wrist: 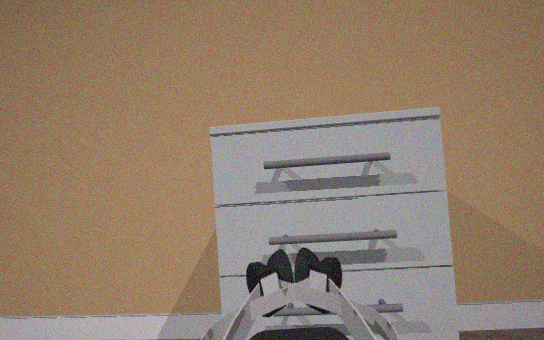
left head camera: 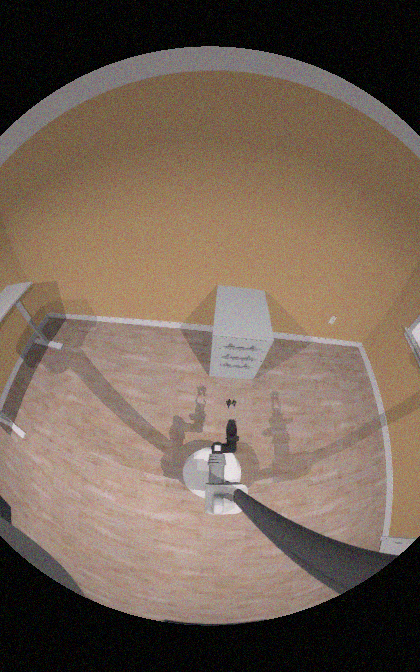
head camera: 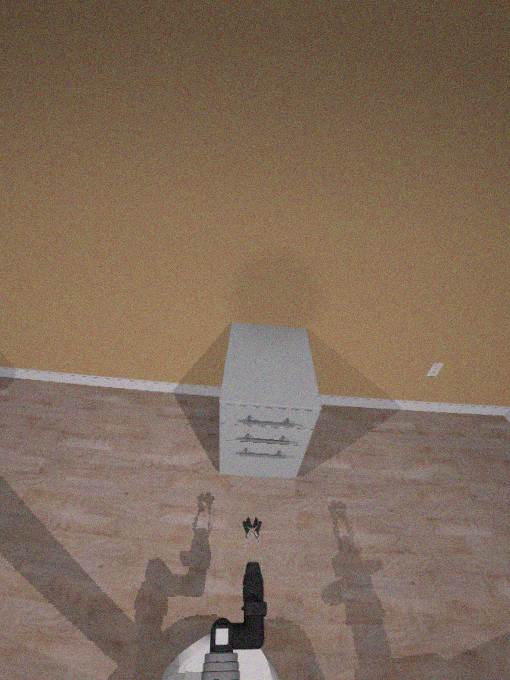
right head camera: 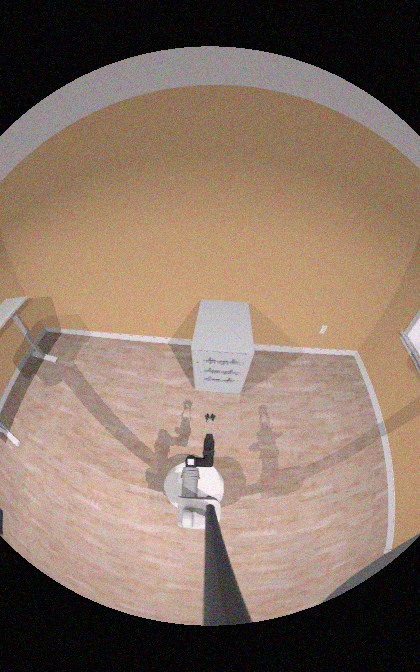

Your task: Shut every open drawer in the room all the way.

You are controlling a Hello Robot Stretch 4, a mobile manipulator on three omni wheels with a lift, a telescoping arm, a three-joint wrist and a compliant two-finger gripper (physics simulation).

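Frame: origin at the robot's base, x ahead, y left, z up, level; centimetres.
Seen in the pictures: gripper, between the fingertips: [wrist: 293, 269] [left head camera: 230, 398] [head camera: 252, 517] [right head camera: 209, 412].
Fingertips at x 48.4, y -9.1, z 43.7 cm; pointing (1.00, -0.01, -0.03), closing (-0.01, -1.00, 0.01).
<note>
Pixels of each thing's top centre, then the offset from my fingertips to it. "pt": a spot on its surface instead.
- light grey cabinet, a spot on its surface: [head camera: 268, 362] [right head camera: 222, 323] [left head camera: 241, 310] pt dx +61.4, dy -8.0, dz +18.0 cm
- small wall plate, centre of its top: [head camera: 439, 363] dx +87.0, dy -121.5, dz -0.8 cm
A light grey cabinet [head camera: 268, 362] [left head camera: 242, 312] [right head camera: 222, 325] stands against the orange wall. It has three stacked drawers with grey bar handles. In the wrist view, the top drawer [wrist: 240, 170], the middle drawer [wrist: 240, 220] and the bottom drawer [wrist: 410, 285] look flush with the cabinet front, with thin dark seams between them. My gripper [head camera: 251, 527] [left head camera: 231, 403] [right head camera: 210, 417] [wrist: 293, 269] is shut and empty, in front of the cabinet and apart from it. In the wrist view its fingers cover part of the bottom drawer and its handle.
A white table-like piece [left head camera: 12, 295] [right head camera: 10, 307] stands at the far left. A pale framed object [left head camera: 415, 340] [right head camera: 414, 337] is at the right wall. A white low object [left head camera: 400, 544] shows at the lower right in the left head view. A small wall plate [head camera: 434, 369] is right of the cabinet.
</note>
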